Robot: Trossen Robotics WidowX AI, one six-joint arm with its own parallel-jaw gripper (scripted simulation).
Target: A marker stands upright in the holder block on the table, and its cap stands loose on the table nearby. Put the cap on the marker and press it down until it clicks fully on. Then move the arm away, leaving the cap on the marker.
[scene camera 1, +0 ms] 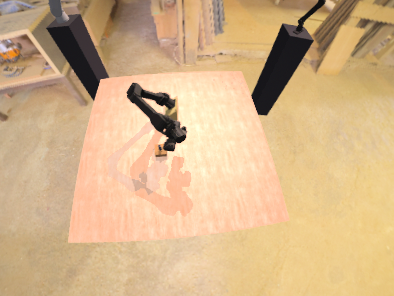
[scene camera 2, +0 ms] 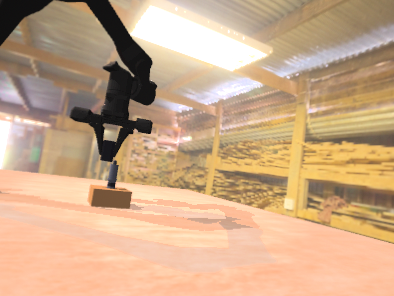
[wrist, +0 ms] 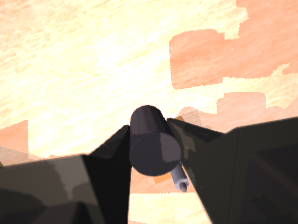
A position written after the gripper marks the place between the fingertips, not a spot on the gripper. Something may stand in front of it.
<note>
The gripper (scene camera 2: pixel 107 155) carries a dark cylindrical cap (wrist: pixel 154 151). Also in view: a brown holder block (scene camera 2: pixel 96 198).
The gripper also shows in the wrist view (wrist: pixel 148 127).
</note>
